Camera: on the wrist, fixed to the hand. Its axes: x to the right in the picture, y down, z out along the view.
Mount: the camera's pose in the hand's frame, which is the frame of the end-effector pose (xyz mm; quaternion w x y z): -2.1 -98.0 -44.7 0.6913 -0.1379 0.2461 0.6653
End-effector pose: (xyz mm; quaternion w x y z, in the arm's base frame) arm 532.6 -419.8 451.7 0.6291 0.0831 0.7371 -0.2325
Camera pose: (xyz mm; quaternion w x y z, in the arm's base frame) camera 452.6 -485.5 481.6 0.4196 0.5183 0.6411 0.3799
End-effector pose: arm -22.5 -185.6 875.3 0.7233 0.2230 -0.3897 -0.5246
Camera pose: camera -44.5 -221.8 776.2 0.9757 -0.0757 -0.1674 0.1197
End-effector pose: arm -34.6 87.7 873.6 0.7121 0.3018 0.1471 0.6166
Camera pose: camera 16.3 91.1 778.7 0.0875 0.0566 -0.0089 0.9945
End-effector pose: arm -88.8 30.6 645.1 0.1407 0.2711 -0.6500 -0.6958
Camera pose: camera -46.7 6.0 549.0 0.7575 -0.0932 -0.4991 -0.4103
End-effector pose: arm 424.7 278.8 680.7 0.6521 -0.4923 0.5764 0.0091
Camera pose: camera 447.6 200.3 750.9 0.2350 -0.0490 0.8852 0.3985
